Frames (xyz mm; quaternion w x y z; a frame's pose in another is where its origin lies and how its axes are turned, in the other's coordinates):
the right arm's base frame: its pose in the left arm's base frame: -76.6 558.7 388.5 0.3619 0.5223 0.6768 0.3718
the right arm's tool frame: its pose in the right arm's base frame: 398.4 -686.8 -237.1 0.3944 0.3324 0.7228 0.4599
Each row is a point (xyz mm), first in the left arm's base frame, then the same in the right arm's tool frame.
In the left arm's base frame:
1: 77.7 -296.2 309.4
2: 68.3 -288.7 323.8
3: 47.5 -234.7 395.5
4: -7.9 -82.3 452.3
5: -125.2 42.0 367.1
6: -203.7 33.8 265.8
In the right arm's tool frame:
1: 956.2 321.9 -964.7
2: 964.6 313.4 -950.3
3: 1007.0 300.5 -869.5
4: 994.5 285.7 -698.8
5: 847.9 221.9 -594.4
6: 740.4 157.9 -623.3

